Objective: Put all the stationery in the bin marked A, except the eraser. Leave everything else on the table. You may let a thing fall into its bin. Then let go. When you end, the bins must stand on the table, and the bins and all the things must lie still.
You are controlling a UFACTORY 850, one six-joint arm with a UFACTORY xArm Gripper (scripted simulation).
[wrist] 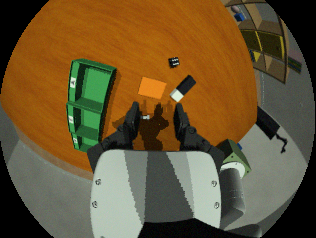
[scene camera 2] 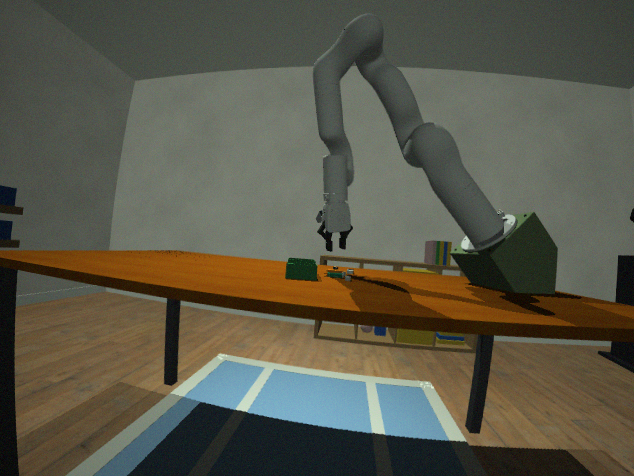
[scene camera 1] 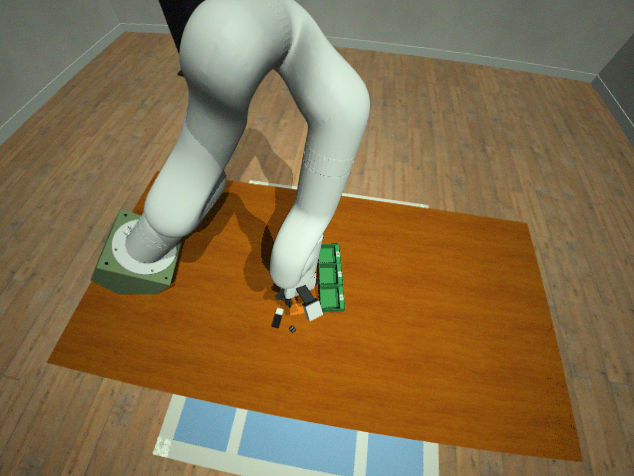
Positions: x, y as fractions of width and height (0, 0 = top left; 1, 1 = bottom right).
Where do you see a green bin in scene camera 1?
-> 0.52, 0.61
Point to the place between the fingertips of the gripper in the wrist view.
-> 0.50, 0.46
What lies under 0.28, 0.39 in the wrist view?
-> A green bin.
